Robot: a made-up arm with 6 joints.
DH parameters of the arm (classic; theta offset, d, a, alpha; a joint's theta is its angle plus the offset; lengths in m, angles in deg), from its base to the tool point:
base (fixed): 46.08 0 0.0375 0
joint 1: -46.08 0.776 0.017 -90
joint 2: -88.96 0 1.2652 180
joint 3: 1.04 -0.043 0.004 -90
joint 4: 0 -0.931 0.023 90
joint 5: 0 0.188 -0.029 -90
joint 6: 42.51 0 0.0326 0
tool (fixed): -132.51 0.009 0 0
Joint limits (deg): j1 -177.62..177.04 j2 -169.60..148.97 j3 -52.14..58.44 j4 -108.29..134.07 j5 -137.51..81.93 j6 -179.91..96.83
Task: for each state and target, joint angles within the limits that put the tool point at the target. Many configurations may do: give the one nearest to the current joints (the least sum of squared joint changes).
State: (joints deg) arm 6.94 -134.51 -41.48 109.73 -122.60 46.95
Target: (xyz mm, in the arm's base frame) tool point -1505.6 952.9 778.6
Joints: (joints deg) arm -26.89 -119.79 10.14 107.23 -124.22 45.15
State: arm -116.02 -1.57 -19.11 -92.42 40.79 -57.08
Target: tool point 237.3 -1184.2 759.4
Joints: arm -82.50 45.07 -14.56 -97.92 41.19 -57.74
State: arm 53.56 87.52 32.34 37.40 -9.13 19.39
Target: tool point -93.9 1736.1 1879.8
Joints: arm 96.41 36.65 35.87 40.15 -9.89 19.52
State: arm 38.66 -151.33 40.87 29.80 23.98 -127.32
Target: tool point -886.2 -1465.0 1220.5
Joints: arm 53.27 -105.93 13.57 23.43 24.11 -128.26
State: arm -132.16 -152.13 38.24 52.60 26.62 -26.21
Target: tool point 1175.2 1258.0 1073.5
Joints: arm -135.01 -113.05 1.91 49.05 26.83 -25.02
